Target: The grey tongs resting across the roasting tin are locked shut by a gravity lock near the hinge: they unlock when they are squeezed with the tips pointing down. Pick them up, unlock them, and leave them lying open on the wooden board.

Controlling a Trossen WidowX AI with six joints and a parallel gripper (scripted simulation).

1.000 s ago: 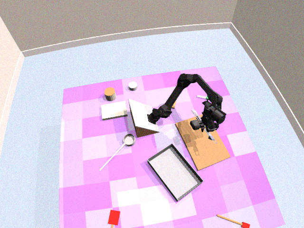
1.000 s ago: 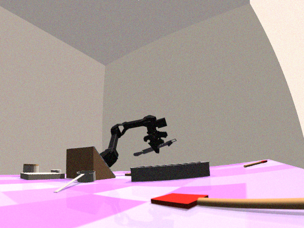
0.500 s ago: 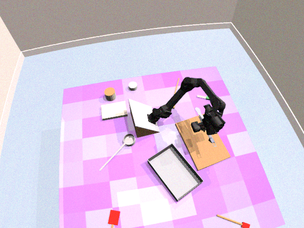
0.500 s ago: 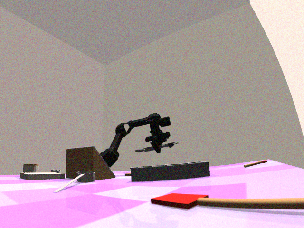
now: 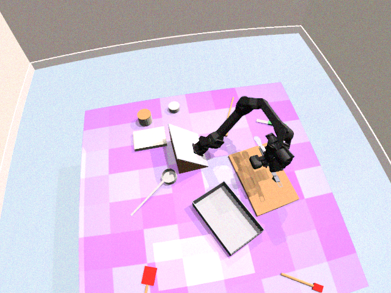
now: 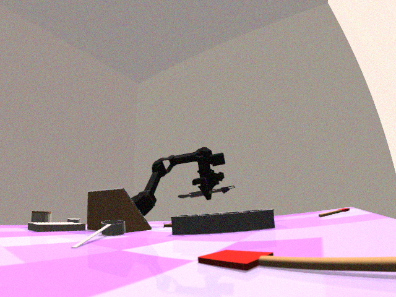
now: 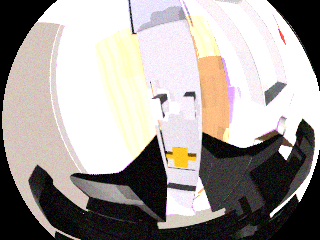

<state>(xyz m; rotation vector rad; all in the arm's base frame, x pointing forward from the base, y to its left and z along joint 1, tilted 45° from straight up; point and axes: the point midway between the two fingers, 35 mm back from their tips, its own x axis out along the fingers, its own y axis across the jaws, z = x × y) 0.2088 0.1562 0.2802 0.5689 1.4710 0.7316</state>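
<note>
Now: the wooden board 11 cm below my gripper tip. From my gripper tip the other things lie so: white slab 34 cm behind, 56 cm to the right, 10 cm below; roasting tin 18 cm ahead, 23 cm to the right, 9 cm below.
</note>
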